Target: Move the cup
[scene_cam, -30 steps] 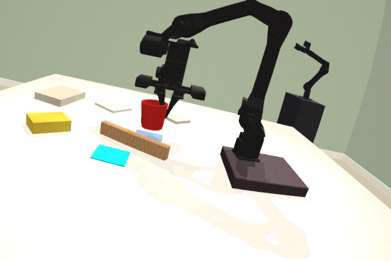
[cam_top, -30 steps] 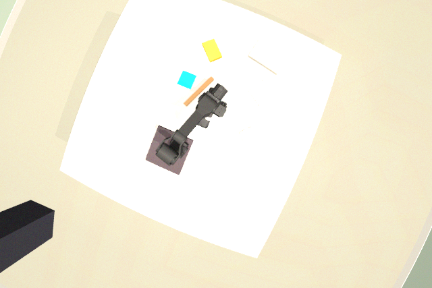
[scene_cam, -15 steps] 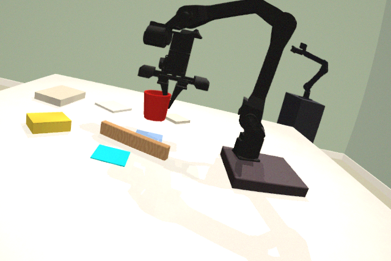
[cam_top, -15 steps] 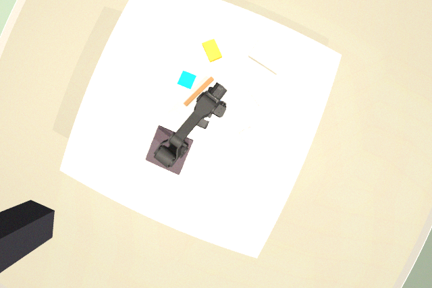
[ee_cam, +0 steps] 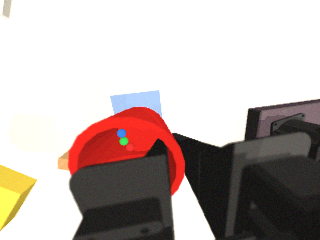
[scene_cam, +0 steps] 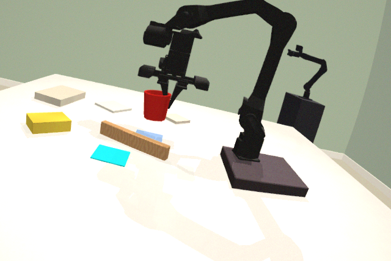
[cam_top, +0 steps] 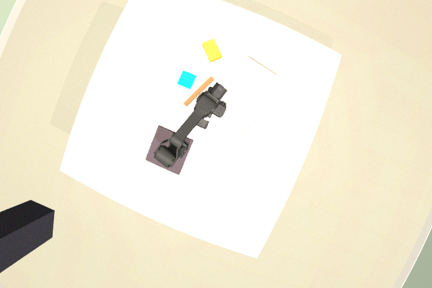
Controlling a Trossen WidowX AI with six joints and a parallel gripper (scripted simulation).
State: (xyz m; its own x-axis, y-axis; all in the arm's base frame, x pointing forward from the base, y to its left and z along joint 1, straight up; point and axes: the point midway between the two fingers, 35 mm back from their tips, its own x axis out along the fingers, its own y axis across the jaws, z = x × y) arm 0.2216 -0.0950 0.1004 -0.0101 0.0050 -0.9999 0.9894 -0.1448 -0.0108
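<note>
My gripper tip is 8 cm short of the wooden bar, 7 cm to the right of it and 9 cm above it. From my gripper tip the other things lie so: light blue pad 3 cm ahead, 1 cm to the right, 10 cm below; red cup 3 cm ahead, 1 cm to the right.
</note>
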